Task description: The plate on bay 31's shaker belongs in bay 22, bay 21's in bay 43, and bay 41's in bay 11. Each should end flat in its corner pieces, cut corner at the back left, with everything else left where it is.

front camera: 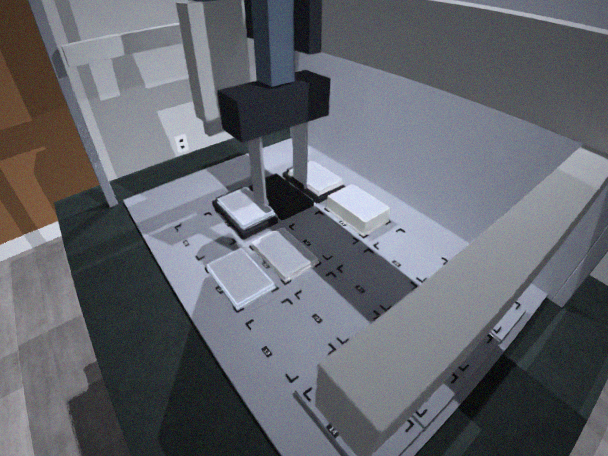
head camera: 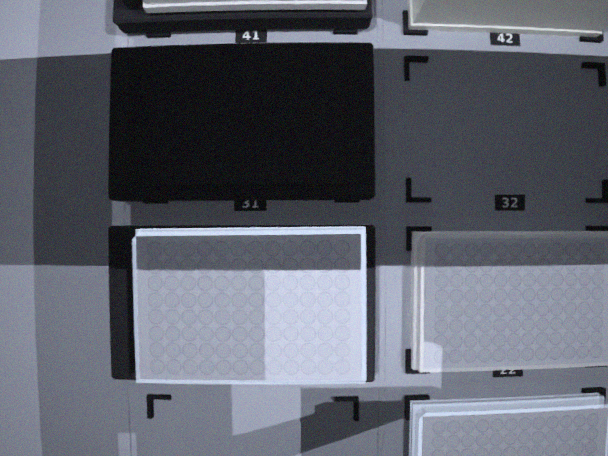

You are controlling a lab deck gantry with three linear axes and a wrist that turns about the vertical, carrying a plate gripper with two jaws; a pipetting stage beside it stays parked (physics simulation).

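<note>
My gripper is open, its jaws apart with no plate between them, above bay 31's bare black shaker; it does not show in the head view. A translucent plate lies in bay 22, within its corner pieces as far as the head view shows. Bay 21's plate rests on a black shaker. Bay 41's plate is on another shaker, partly behind the jaw. Bay 43 and bay 11 hold no plate.
Another plate lies in bay 12, in front of bay 22. A tall white box stands in bay 42, beside bay 41. A thick beige beam crosses the front. The pipetting stage hangs left of the gripper.
</note>
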